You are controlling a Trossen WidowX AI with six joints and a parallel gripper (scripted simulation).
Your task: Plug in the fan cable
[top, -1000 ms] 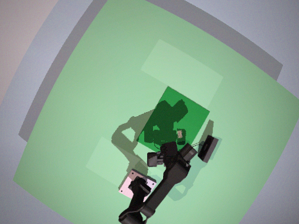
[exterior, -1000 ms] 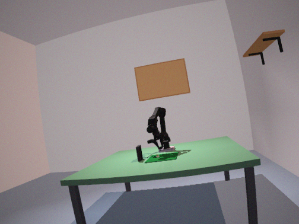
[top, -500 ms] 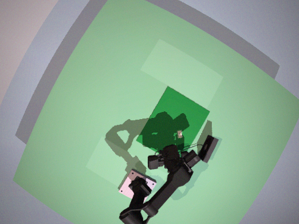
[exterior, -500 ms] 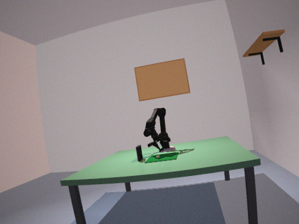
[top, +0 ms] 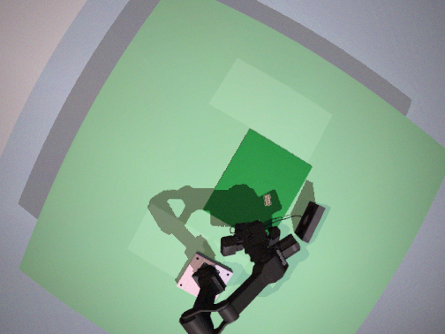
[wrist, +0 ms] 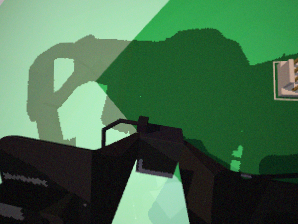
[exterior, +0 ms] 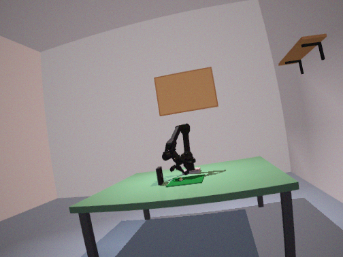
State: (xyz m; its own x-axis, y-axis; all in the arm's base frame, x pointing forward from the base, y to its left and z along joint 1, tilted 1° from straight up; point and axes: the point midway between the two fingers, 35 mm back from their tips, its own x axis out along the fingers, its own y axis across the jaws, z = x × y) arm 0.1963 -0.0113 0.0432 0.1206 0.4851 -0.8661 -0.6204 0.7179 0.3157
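Now: the four-pin header 120 mm ahead of my gripper tip, 30 mm to the right of it and 40 mm below it. From my gripper tip the other things lie so: dark green board (130 mm ahead, 20 mm to the left, 50 mm below); then dark grey fan plug (10 mm behind); then black fan (140 mm ahead, 170 mm to the right, 20 mm above).
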